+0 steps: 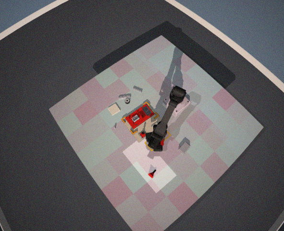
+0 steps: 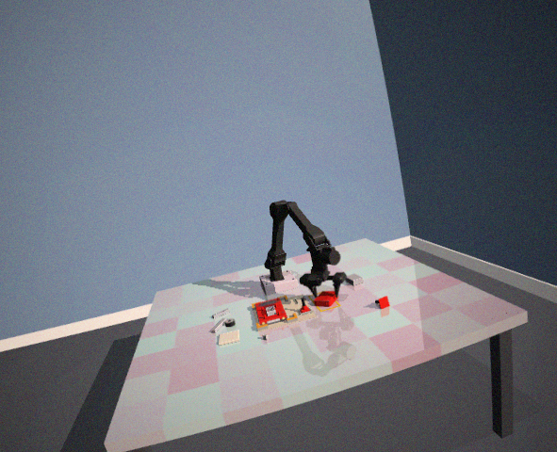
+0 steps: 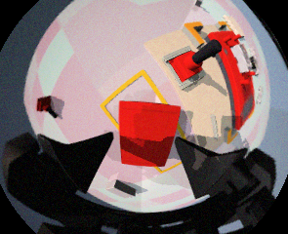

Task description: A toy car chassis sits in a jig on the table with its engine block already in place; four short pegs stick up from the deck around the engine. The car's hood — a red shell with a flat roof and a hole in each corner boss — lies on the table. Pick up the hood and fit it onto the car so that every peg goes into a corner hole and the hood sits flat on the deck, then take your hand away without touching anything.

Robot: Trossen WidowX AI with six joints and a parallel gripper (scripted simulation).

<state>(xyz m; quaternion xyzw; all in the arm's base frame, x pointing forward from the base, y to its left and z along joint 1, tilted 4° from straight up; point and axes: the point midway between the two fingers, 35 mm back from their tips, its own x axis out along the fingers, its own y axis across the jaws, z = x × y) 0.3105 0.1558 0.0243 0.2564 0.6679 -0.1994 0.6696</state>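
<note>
Right now the red hood is right at my gripper tip. The rest, counted from my gripper tip: white engine block 2 cm ahead, 23 cm to the right, 1 cm above; cream plate 11 cm ahead, 41 cm to the right, 1 cm below.
</note>
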